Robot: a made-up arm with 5 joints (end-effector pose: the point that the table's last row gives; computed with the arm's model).
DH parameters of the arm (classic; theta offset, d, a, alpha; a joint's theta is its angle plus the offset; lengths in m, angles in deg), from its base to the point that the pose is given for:
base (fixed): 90 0.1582 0 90
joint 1: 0 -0.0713 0.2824 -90
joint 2: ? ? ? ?
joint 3: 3.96 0.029 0.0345 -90
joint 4: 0 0.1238 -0.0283 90
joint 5: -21.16 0 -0.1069 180
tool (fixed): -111.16 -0.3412 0 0
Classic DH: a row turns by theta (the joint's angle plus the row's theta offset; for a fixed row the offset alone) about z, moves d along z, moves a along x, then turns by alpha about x.
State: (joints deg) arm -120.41 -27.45 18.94 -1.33 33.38
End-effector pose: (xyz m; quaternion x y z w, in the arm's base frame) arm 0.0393 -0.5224 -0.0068 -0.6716 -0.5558 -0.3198 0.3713
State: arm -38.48 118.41 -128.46 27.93 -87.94
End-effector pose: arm -0.2249 -0.3298 0.0022 -0.3538 -0.2937 -0.1216 0.8797
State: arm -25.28 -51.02 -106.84 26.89 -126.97
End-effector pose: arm 0.0438 0.5660 -0.4465 0.1897 0.0808 0.9783 0.0183
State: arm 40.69 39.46 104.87 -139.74 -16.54
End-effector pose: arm -0.2864 0.0164 0.5737 -0.5557 0.6268 0.0806 0.5402
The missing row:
joint 2: 3.96 0 0.2953 180
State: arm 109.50 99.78 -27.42 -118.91 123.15
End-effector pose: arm -0.1617 -0.2619 0.4744 -0.7011 0.4210 0.5645 0.1120
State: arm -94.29 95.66 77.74 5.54 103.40
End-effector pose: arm -0.3531 -0.3913 -0.0754 -0.5217 -0.4683 -0.4919 0.5163
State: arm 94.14 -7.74 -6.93 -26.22 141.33
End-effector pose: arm -0.0218 0.3105 0.6651 0.1792 0.5291 -0.7838 0.2713
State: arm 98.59 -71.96 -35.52 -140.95 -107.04
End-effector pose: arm 0.2450 -0.2248 0.2262 0.0142 0.4373 0.8045 0.4018
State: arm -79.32 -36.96 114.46 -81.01 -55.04
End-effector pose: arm -0.2591 0.1000 -0.5294 -0.2091 0.1250 -0.8398 0.4851
